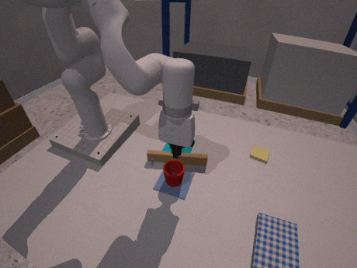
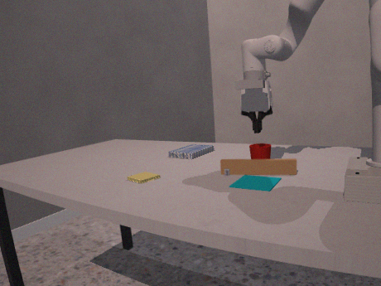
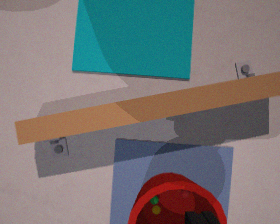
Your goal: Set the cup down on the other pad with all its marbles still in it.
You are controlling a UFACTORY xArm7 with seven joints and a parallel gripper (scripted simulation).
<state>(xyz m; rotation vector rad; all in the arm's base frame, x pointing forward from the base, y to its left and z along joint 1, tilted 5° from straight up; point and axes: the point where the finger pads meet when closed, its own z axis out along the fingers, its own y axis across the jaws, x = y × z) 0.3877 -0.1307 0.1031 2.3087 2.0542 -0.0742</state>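
Now: hand 120 mm above the red cup, 20 mm to the left of it and 10 mm past it. From my hand the other things lie so: yellow marble: 120 mm below, 20 mm to the right, 20 mm behind; wooden rail: 130 mm below, 80 mm to the left, 10 mm behind; teal pad: 170 mm to the left, 150 mm below, 20 mm behind.
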